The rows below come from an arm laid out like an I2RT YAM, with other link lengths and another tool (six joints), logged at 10 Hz.
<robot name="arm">
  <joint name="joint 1" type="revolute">
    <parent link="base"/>
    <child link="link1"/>
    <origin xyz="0 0 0.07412" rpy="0 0 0"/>
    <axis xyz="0 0 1"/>
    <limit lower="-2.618" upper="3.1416"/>
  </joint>
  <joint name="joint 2" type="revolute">
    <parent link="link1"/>
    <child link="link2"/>
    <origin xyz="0.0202 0.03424 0.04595" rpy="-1.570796 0 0"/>
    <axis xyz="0 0 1"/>
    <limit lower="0" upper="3.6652"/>
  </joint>
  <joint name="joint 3" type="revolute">
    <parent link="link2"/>
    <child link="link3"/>
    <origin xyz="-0.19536 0 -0.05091" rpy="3.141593 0 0"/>
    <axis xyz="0 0 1"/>
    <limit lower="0" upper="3.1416"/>
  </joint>
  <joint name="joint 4" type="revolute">
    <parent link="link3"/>
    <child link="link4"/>
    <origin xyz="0.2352 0.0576 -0.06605" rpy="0 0 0"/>
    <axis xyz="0 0 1"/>
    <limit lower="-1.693" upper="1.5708"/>
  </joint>
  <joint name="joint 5" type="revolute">
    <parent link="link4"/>
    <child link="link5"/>
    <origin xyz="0.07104 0.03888 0.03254" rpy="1.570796 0 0"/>
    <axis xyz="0 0 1"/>
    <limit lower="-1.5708" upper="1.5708"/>
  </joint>
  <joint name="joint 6" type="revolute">
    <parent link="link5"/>
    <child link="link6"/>
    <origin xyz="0.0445 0 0.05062" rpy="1.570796 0 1.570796"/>
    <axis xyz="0 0 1"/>
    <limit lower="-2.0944" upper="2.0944"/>
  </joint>
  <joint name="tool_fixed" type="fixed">
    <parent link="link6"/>
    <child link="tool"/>
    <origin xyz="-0.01 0.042 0.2" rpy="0.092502 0 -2.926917"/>
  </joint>
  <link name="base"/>
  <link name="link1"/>
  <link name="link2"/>
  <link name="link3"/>
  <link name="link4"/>
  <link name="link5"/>
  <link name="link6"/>
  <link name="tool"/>
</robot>
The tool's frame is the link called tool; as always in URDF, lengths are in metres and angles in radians.
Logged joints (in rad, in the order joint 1, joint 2, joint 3, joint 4, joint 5, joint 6), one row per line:
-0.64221 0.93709 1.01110 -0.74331 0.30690 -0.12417
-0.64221 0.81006 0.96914 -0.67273 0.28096 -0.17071
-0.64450 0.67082 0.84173 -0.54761 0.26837 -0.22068
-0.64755 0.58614 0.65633 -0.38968 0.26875 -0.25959
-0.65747 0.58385 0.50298 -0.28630 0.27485 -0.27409
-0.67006 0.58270 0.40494 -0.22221 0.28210 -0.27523
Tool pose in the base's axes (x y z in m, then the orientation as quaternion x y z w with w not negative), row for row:
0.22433 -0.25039 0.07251 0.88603 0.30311 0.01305 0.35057
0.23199 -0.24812 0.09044 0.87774 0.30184 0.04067 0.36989
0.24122 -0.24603 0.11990 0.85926 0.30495 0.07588 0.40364
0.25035 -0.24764 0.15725 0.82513 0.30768 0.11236 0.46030
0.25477 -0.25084 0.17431 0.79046 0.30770 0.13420 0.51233
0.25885 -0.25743 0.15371 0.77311 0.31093 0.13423 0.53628
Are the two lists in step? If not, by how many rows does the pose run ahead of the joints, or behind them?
The pose runs 2 rows behind the joints: the pose in row i belongs to the joints in row i - 2.
